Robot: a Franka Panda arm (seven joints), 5 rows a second.
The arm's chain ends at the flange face. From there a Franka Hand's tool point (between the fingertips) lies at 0.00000 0.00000 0.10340 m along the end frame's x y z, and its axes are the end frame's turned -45 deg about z.
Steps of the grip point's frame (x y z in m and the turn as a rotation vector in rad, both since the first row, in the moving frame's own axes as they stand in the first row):
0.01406 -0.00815 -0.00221 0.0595 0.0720 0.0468
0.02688 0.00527 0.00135 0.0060 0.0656 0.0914
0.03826 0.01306 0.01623 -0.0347 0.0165 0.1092
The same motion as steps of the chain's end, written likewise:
0.00304 -0.00613 -0.00176 0.0930 0.0088 0.0468
0.01815 -0.01026 0.00157 0.0506 0.0421 0.0914
0.03263 -0.01935 0.01631 -0.0129 0.0362 0.1092

